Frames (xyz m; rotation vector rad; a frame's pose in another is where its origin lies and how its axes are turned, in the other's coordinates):
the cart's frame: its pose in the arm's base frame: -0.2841 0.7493 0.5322 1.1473 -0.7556 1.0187
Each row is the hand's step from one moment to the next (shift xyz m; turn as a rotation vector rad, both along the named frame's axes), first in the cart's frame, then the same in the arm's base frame.
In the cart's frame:
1: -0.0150 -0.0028 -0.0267 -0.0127 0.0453 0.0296
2: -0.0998 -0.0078 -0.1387 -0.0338 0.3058 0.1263
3: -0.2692 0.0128 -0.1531 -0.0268 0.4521 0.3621
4: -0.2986 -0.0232 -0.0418 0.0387 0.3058 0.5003
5: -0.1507 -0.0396 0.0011 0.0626 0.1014 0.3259
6: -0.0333 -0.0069 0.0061 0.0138 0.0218 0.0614
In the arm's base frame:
1: -0.0035 0.0217 -0.0215 -0.0462 -0.0280 0.0130
2: -0.0325 0.1079 -0.1287 -0.2940 -0.1048 0.1148
3: -0.1151 0.0808 -0.2762 -0.4229 -0.3182 0.2369
4: -0.0908 -0.0370 -0.2861 -0.2603 -0.4471 0.2787
5: -0.0196 -0.0424 -0.1487 -0.0649 -0.2899 0.1792
6: -0.0059 -0.0149 -0.0306 -0.0140 -0.0539 0.0365

